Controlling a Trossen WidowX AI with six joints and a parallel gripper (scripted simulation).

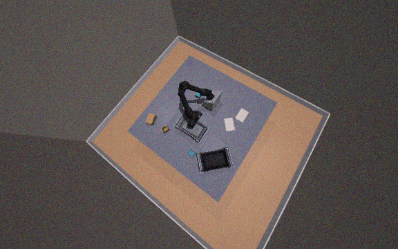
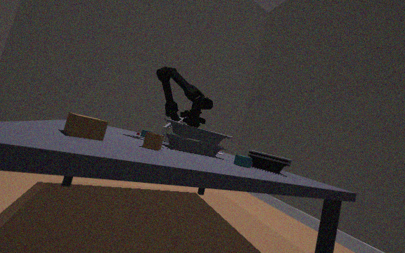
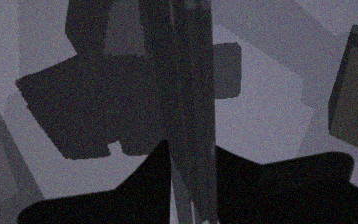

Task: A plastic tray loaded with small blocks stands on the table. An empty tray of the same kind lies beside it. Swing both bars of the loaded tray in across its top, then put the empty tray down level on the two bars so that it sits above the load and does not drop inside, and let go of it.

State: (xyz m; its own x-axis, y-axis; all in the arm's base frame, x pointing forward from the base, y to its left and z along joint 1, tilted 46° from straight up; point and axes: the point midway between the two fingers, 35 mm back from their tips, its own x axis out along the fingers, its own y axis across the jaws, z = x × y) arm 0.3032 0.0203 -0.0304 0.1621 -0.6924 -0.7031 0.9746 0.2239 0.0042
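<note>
The grey tray lies 70 mm ahead of my gripper tip, 30 mm above it and 10 mm to the left of it.
</note>
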